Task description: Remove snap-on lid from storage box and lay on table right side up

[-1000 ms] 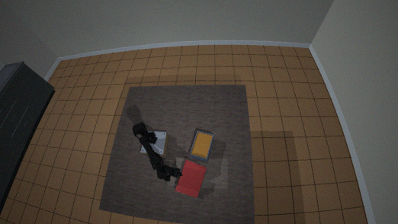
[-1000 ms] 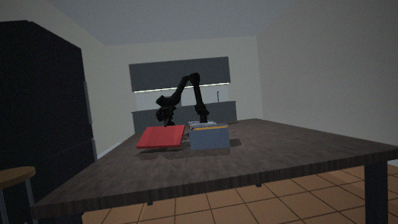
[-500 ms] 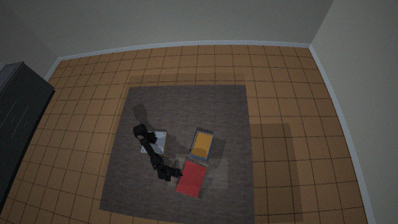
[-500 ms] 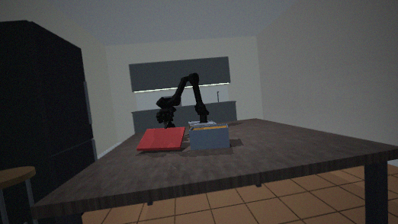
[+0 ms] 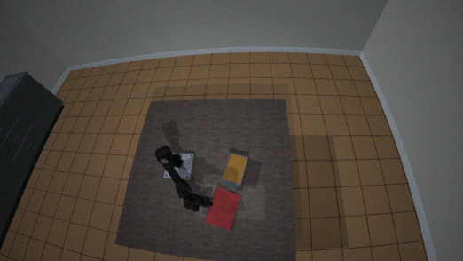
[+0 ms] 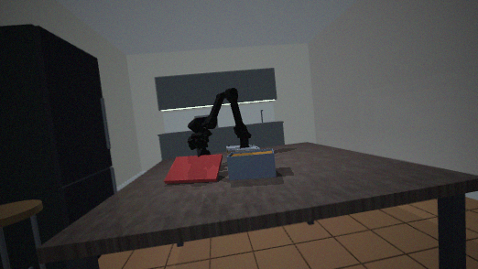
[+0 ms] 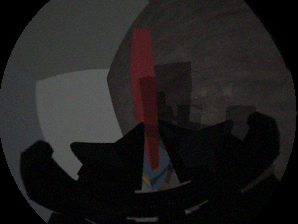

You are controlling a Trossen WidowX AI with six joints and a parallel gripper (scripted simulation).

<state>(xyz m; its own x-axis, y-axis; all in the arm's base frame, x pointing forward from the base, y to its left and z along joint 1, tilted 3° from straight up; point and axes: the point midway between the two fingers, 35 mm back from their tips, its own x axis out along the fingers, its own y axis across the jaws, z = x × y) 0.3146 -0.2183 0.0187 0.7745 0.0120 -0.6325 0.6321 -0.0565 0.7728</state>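
Now: gripper tip 7 cm short of the red lid and 3 cm above it. From my gripper tip the other things lie so: storage box 8 cm ahead, 28 cm to the left, 4 cm below.
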